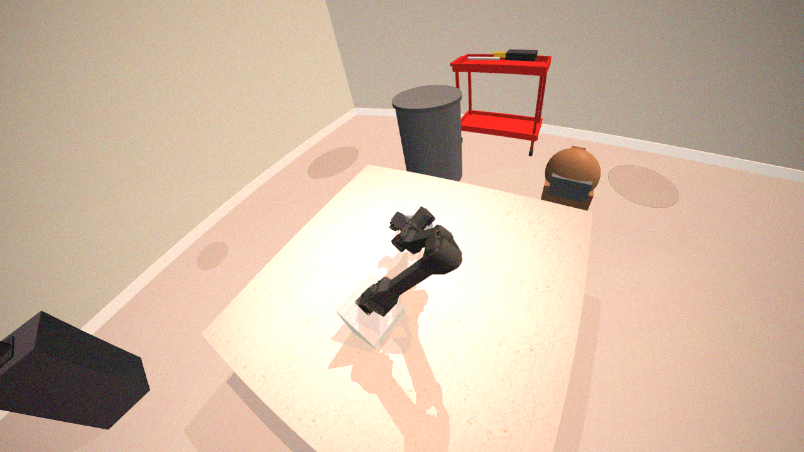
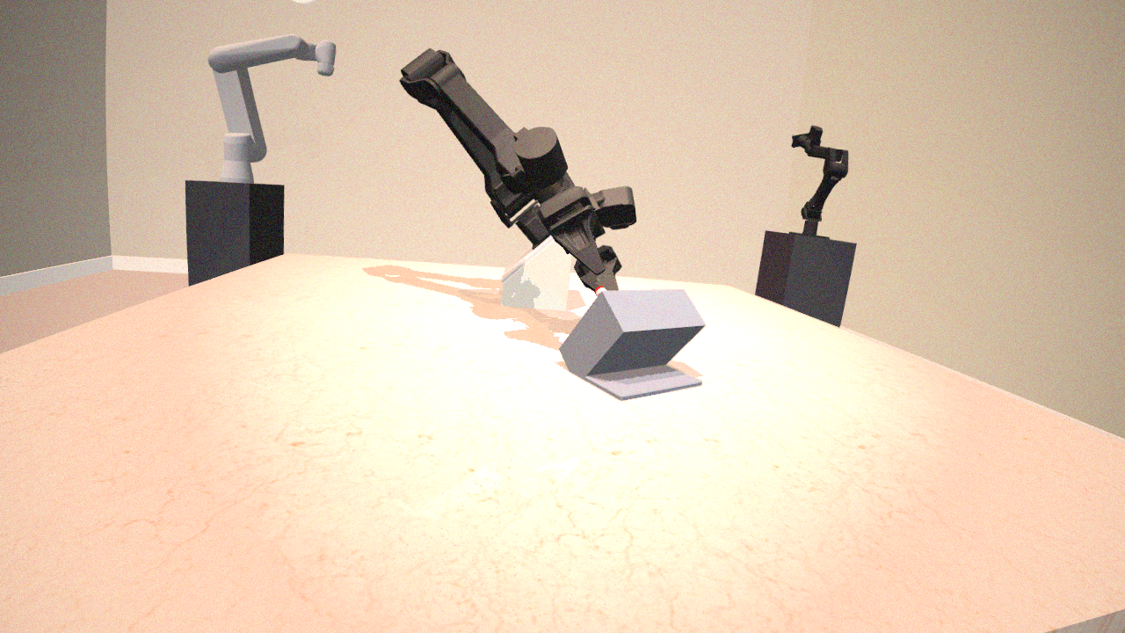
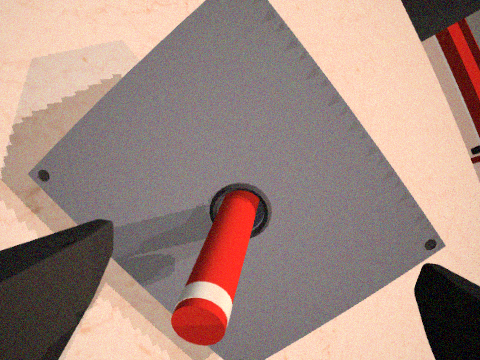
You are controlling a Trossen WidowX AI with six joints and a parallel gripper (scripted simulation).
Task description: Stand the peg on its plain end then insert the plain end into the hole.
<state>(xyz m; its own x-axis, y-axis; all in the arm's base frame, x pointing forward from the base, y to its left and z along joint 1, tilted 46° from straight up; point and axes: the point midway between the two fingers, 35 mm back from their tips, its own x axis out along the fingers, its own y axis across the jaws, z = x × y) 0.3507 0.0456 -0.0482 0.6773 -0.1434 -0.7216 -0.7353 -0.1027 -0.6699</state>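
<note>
Right now my gripper tip is 20 mm above the red peg and 10 mm past it. From my gripper tip the other things lie so: grey sloped panel (50 mm below, 40 mm ahead, 30 mm to the left).
</note>
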